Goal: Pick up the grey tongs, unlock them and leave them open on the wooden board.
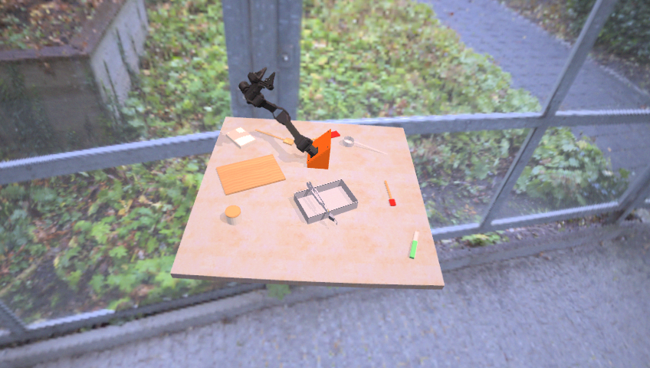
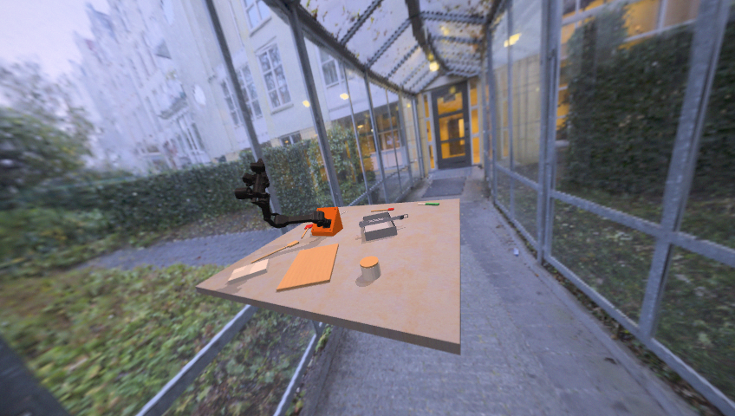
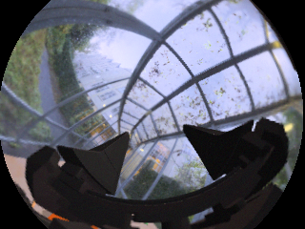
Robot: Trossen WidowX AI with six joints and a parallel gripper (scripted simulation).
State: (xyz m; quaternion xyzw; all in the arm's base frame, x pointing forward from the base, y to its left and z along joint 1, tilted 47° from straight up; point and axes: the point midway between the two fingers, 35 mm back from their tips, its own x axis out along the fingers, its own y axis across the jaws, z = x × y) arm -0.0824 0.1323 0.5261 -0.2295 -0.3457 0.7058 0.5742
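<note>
Now: the roasting tin 53 cm below my gripper tip, 47 cm ahead of it and 34 cm to the left of it. From my gripper tip the other things lie so: pale block (54 cm below, 22 cm to the right, 9 cm behind); wooden board (55 cm below, 25 cm ahead, 11 cm to the right); round wooden canister (61 cm ahead, 52 cm below, 14 cm to the right).
</note>
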